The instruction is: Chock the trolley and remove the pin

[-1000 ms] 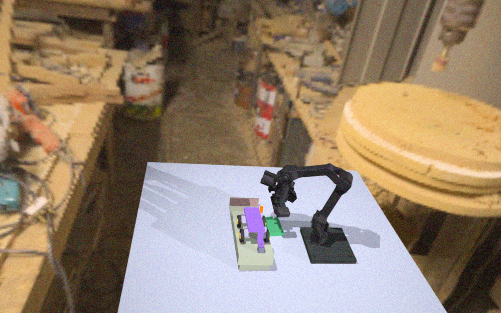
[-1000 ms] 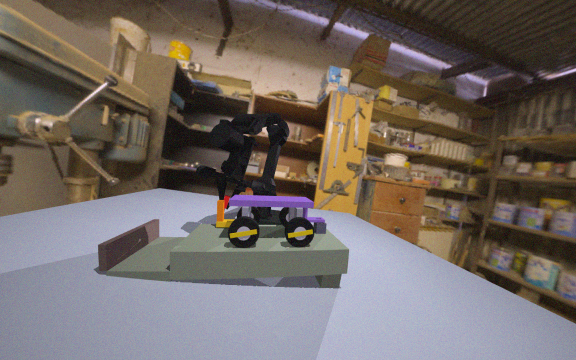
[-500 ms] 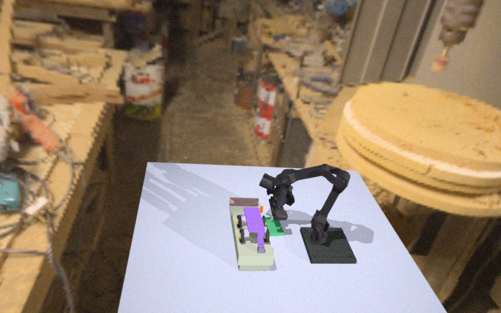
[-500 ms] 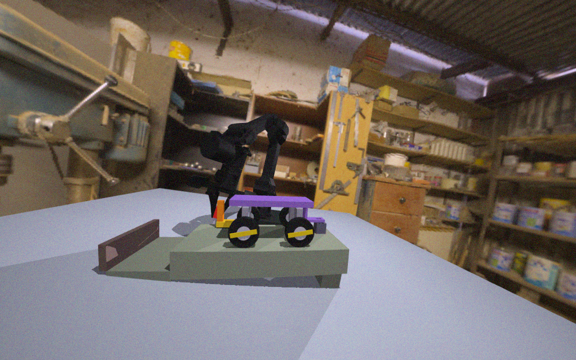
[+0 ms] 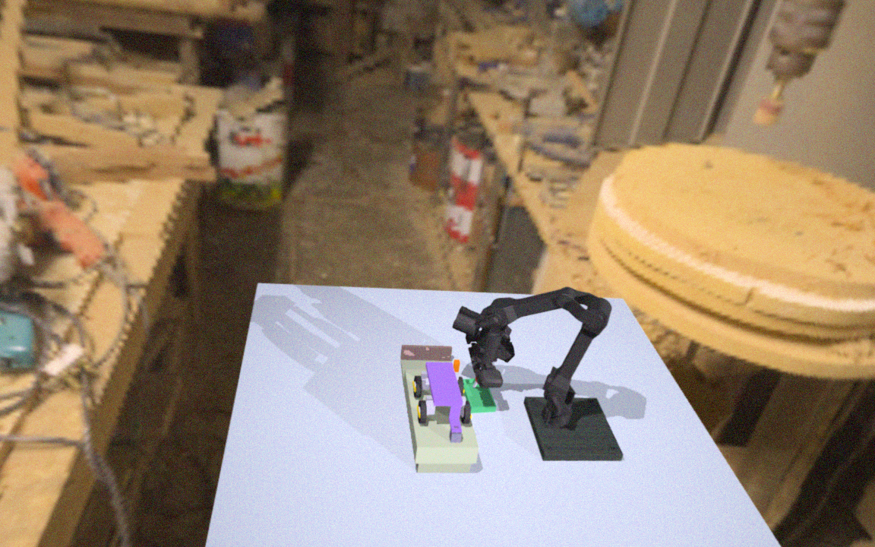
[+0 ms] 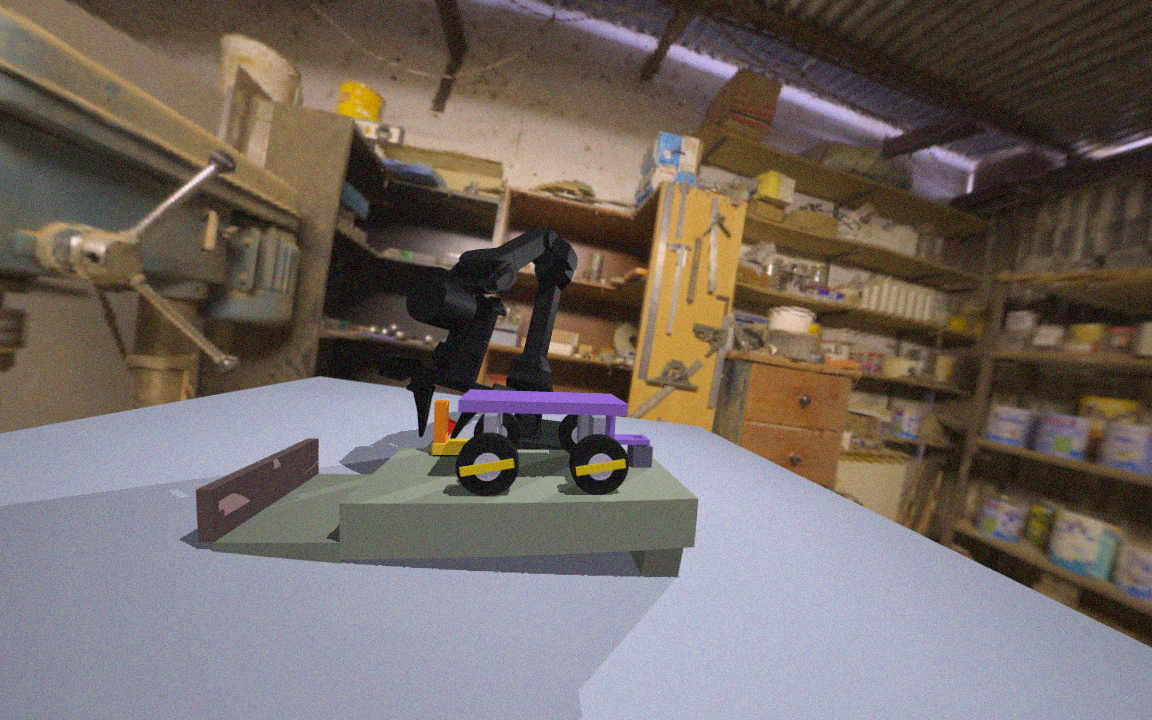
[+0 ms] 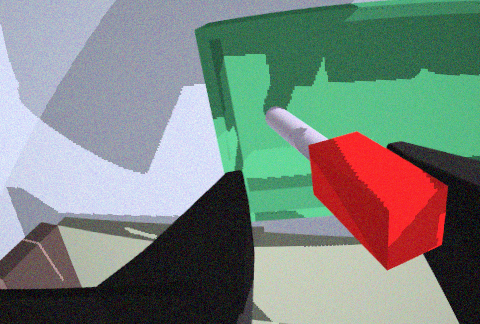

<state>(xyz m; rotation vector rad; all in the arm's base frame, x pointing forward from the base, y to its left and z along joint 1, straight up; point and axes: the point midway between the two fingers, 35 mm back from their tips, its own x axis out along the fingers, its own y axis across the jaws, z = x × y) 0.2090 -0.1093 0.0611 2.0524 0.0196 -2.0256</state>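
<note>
Now: the green tray 6 cm below my gripper tip, 3 cm to the left of it and 1 cm behind it. Also, from my gripper tip: yellow chock: 7 cm ahead, 5 cm to the left, 3 cm above; then red-headed stop pin: 1 cm below; then brown end board: 14 cm ahead, 12 cm to the right, 2 cm below.
</note>
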